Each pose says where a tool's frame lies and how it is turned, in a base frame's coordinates. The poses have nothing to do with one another.
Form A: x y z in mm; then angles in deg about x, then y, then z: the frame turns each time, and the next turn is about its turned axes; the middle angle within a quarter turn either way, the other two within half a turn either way.
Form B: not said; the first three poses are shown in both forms.
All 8 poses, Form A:
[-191 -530 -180 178.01 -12.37 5.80]
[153 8 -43 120.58 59.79 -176.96]
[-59 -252 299 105.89 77.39 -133.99]
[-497 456 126 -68.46 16.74 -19.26]
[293 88 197 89.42 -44.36 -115.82]
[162 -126 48 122.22 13.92 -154.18]
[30 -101 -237 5.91 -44.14 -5.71]
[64 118 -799 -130.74 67.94 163.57]
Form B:
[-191 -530 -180 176.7 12.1 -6.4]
[153 8 -43 -107.0 29.0 -125.1]
[-59 -252 299 -97.2 61.3 -108.4]
[-497 456 126 -68.9 -11.9 -22.5]
[293 88 197 -89.0 64.6 136.5]
[162 -126 48 -126.3 28.9 176.8]
[30 -101 -237 13.5 -42.8 -13.4]
[64 118 -799 113.8 52.6 126.4]

